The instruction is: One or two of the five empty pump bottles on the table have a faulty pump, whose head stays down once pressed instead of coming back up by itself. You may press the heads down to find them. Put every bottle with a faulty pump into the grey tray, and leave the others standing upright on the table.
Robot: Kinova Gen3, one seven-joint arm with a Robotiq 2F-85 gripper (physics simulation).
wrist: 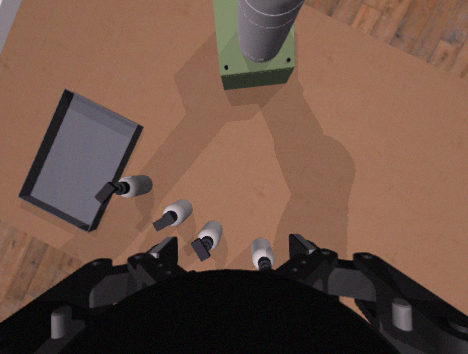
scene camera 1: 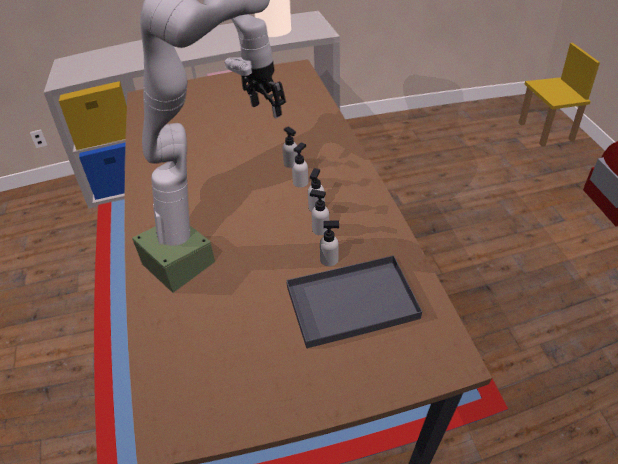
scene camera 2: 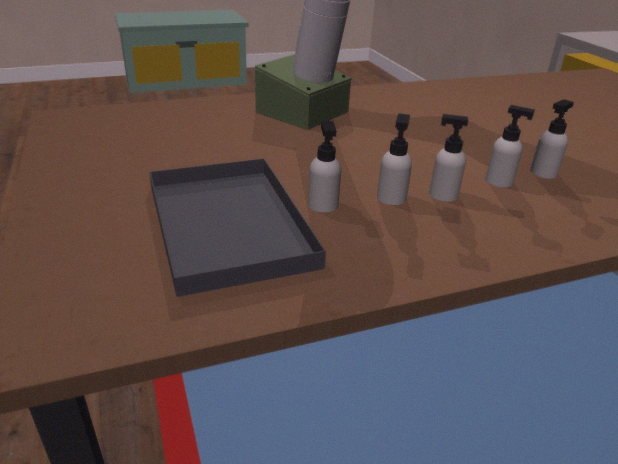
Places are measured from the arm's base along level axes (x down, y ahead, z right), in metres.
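Pixels of known places: gripper, fingertip midpoint: (wrist: 233, 247) (scene camera 1: 266, 111); arm's base at its link origin: (wrist: 260, 37) (scene camera 1: 173, 234) (scene camera 2: 313, 73).
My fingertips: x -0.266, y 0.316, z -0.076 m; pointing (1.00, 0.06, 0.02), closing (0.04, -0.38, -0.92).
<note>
Ahead of a thing's pixels: the offset from my fingertips to its middle.
Five white pump bottles with black heads stand upright in a row: the first @[dx +0.288, dy +0.075, dz +0.243 m] (scene camera 1: 329, 251) (scene camera 2: 324, 186) (wrist: 138, 186) beside the tray, then the second @[dx +0.288, dy +0.096, dz +0.122 m] (scene camera 1: 320, 221) (scene camera 2: 394, 178) (wrist: 179, 212), third @[dx +0.288, dy +0.119, dz +0.030 m] (scene camera 1: 313, 201) (scene camera 2: 447, 173) (wrist: 212, 233), fourth @[dx +0.288, dy +0.115, dz -0.102 m] (scene camera 1: 300, 173) (scene camera 2: 504, 161) (wrist: 260, 248) and fifth @[dx +0.288, dy +0.120, dz -0.211 m] (scene camera 1: 289, 155) (scene camera 2: 549, 153). All five heads look raised; the fifth bottle does not show in the wrist view. The grey tray @[dx +0.343, dy +0.074, dz +0.405 m] (scene camera 1: 365, 328) (scene camera 2: 250, 275) (wrist: 46, 145) is empty. My gripper (scene camera 1: 266, 107) (wrist: 233, 247) is open and empty, high above the table near the row's far end.
The green base block (scene camera 1: 187, 265) (scene camera 2: 282, 102) (wrist: 257, 80) carries the arm and stands across the table from the row. A low grey shelf (scene camera 1: 110, 67) stands behind the table's far end. The table edge (scene camera 2: 400, 311) runs along the row's outer side.
</note>
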